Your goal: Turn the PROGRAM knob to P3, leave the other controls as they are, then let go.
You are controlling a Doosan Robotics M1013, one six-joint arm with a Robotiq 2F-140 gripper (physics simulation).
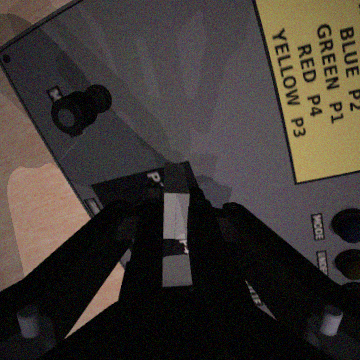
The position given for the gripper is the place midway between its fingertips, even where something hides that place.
Observation:
In view: the gripper [172, 179] and a mode knob [71, 113].

